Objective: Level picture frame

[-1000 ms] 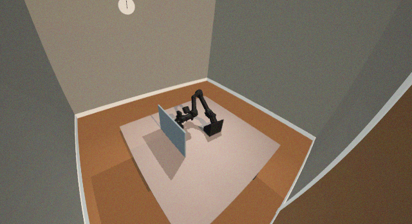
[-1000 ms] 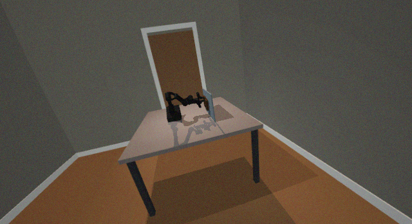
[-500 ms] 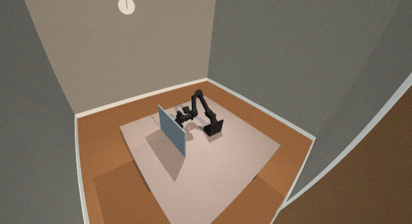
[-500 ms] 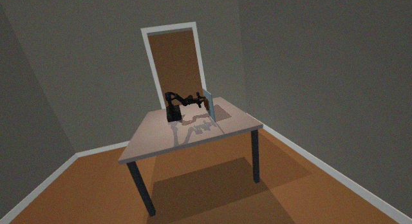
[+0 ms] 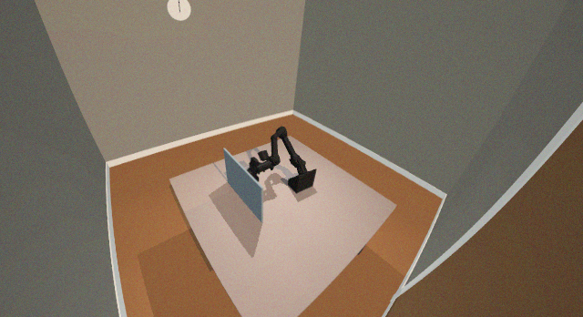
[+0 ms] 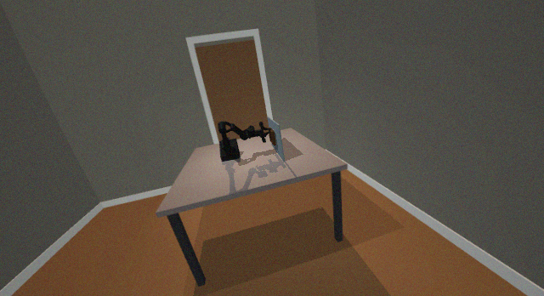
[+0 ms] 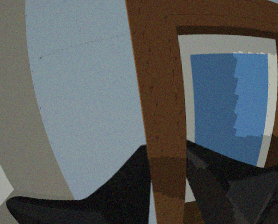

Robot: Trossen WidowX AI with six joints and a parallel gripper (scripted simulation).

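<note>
Now: gripper tip 5 cm above the picture frame. From my gripper tip the other things lie so: wall panel (1 cm ahead, 1 cm to the left, 7 cm below).
</note>
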